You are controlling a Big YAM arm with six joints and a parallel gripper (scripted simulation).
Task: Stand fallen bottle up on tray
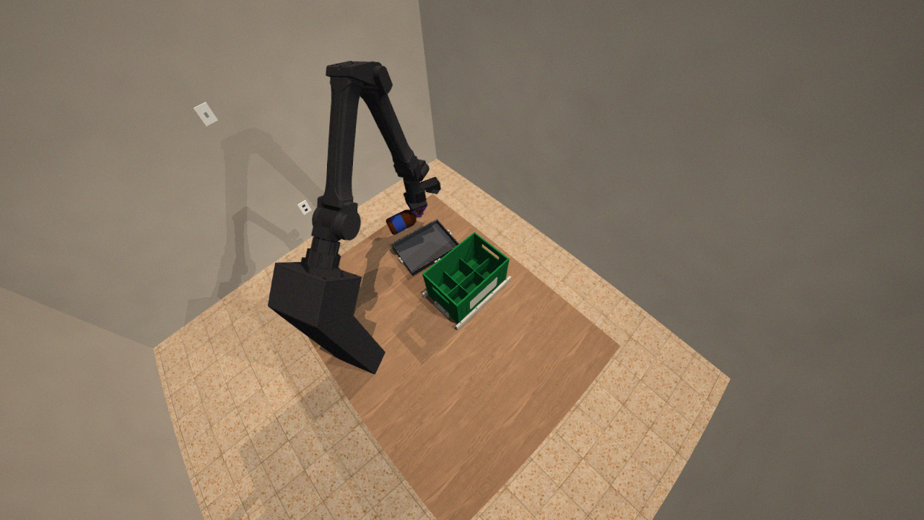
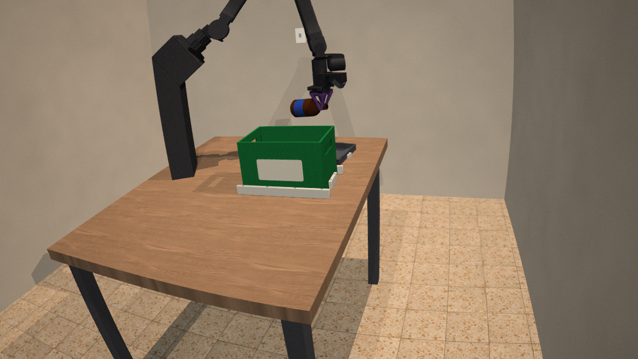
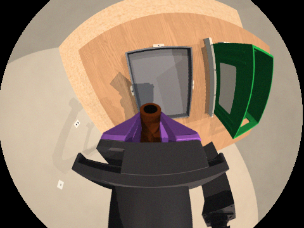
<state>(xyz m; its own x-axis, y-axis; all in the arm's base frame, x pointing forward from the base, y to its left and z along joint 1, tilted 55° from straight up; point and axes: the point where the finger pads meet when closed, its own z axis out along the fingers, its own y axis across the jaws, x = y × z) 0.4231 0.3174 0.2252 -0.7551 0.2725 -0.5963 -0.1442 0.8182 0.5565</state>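
Now: hand 5 cm past the brown bottle and 1 cm to the left of it. Also, from my hand: green crate (30 cm to the right, 12 cm ahead, 10 cm below); then tray (17 cm below, 4 cm to the right).
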